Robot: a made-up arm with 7 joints.
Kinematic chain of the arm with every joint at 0, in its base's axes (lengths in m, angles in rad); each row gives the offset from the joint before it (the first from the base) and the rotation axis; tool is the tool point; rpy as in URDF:
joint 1: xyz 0 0 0.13 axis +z
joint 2: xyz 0 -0.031 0.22 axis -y
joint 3: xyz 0 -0.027 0.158 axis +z
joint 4: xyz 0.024 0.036 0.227 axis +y
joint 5: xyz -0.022 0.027 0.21 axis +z
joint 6: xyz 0 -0.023 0.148 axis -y
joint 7: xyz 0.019 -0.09 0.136 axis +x
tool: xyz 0 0 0 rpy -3.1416 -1.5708 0
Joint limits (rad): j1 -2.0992..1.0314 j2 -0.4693..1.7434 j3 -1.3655..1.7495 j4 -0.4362..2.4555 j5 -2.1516..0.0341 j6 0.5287..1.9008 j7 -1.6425..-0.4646
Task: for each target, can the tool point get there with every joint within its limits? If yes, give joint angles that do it. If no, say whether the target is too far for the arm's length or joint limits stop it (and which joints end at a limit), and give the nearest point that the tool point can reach.
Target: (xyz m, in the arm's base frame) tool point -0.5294 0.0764 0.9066
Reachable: yes | joints 0.1955 1.2101 0.0917 1.1133 -1.8051 1.1645 -0.8453
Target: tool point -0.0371 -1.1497 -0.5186
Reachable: no: too far | nearest point -0.1575 -0.7447 -0.0378 | short by 0.640 m
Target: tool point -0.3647 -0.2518 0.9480
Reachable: yes | joints -1.3979 0.3666 -0.9055 1.6694 -1.2035 0.7126 -0.9634
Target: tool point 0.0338 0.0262 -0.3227
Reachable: no: joint limits stop it (at a limit: joint 2, joint 3, joint 4, joint 5) | nearest point 0.1531 0.1187 0.0451 | short by 0.398 m
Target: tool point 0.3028 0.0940 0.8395
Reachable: yes | joints -0.8072 0.4750 0.6963 2.0115 -0.6035 1.1968 -0.7099
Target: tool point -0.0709 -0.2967 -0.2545
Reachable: no: joint limits stop it (at a limit: joint 1, joint 2, joint 4, joint 6) | nearest point -0.2128 -0.5055 -0.0591 | short by 0.319 m
